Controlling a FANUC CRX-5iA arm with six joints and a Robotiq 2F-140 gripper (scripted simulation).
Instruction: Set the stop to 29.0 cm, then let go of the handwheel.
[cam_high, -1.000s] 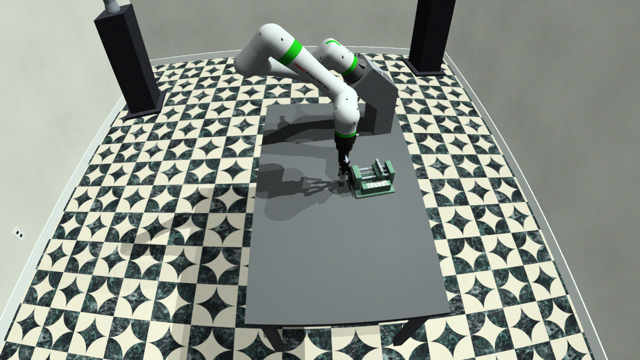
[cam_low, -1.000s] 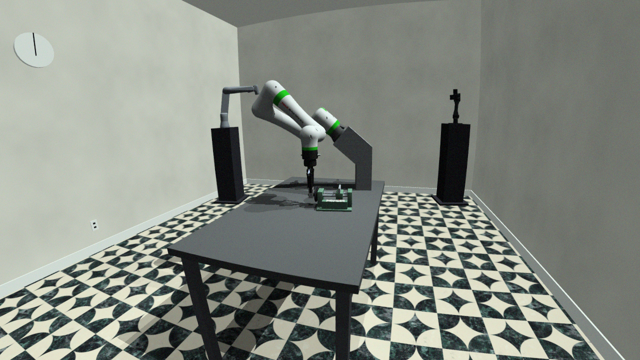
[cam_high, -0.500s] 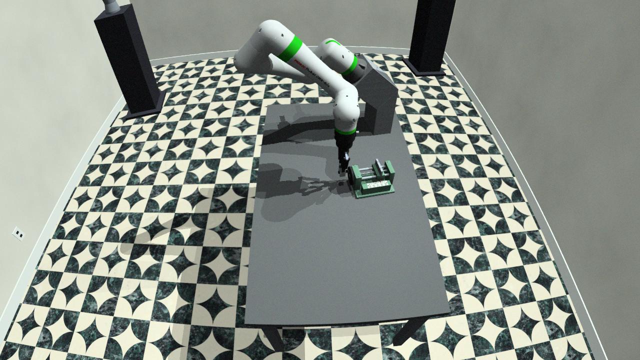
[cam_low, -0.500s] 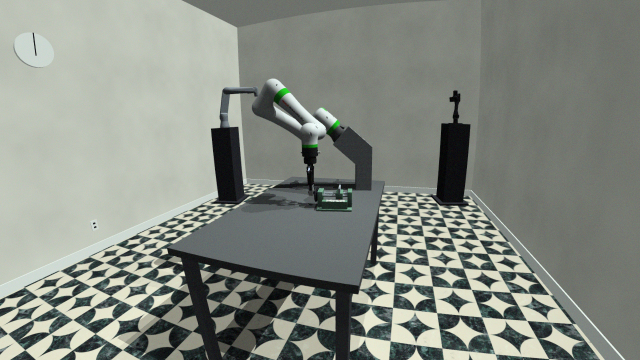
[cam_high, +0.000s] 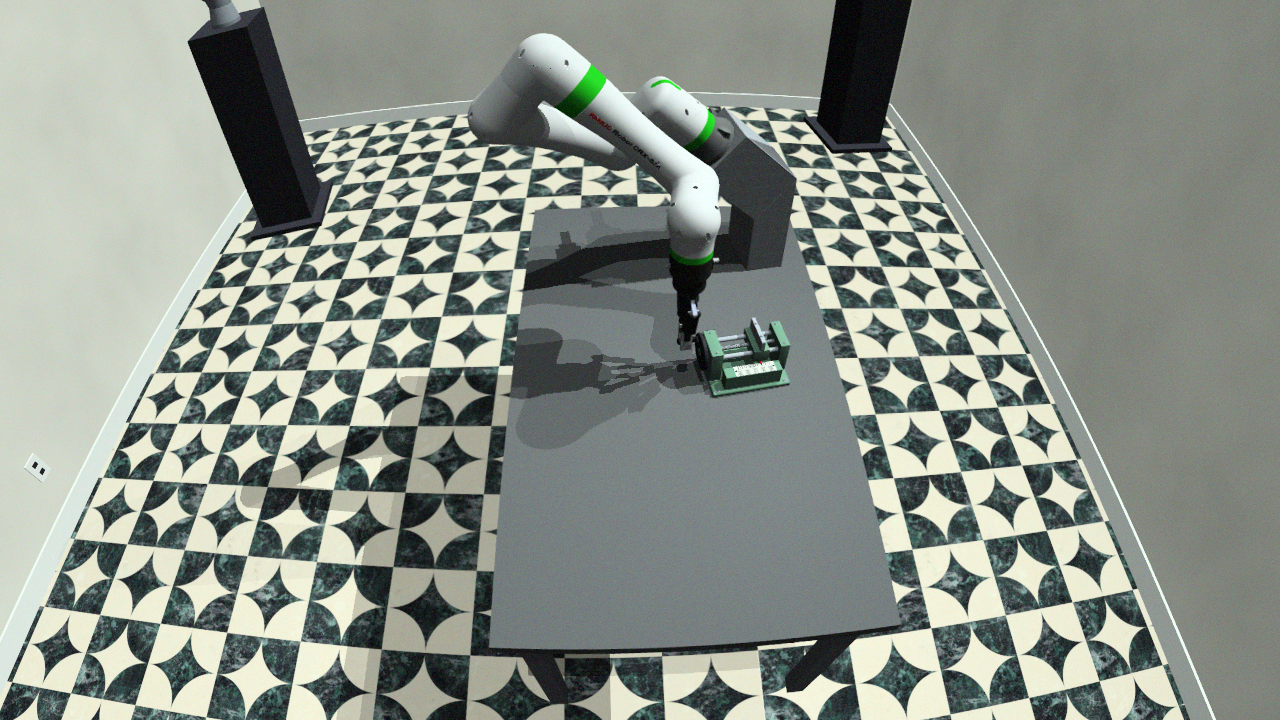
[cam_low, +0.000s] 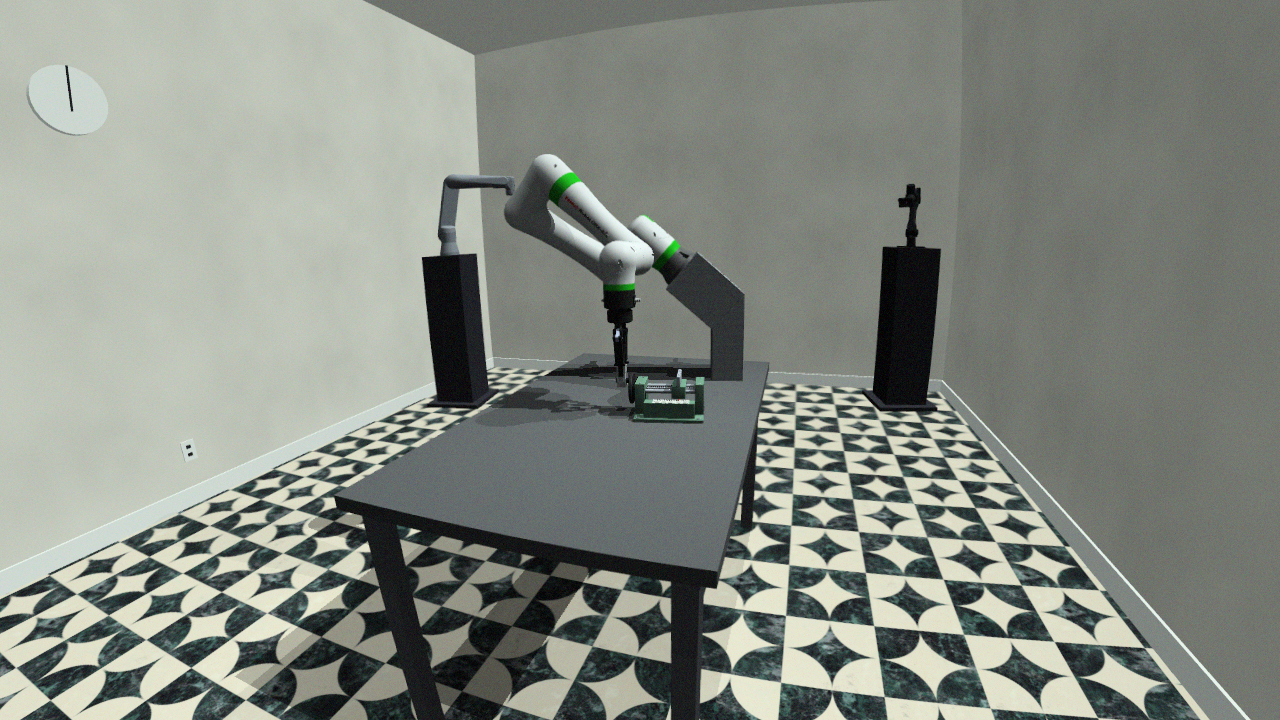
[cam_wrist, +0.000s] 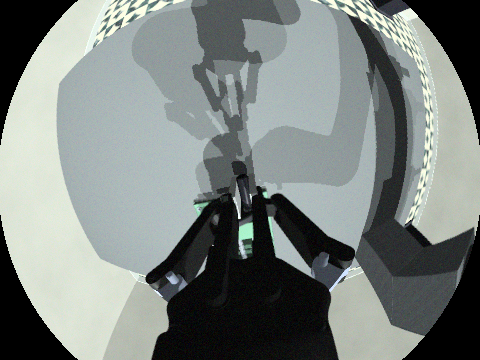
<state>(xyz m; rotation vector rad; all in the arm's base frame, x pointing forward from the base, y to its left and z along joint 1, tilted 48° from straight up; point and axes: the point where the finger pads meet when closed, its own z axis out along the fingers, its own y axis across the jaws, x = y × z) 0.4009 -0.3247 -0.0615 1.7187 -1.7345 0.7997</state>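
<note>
Now: the black handwheel 10 mm ahead of my hand, 20 mm to the left of it and 20 mm below it. From my hand the other things lie so: green stop fixture (40 mm ahead, 170 mm to the left, 20 mm below).
</note>
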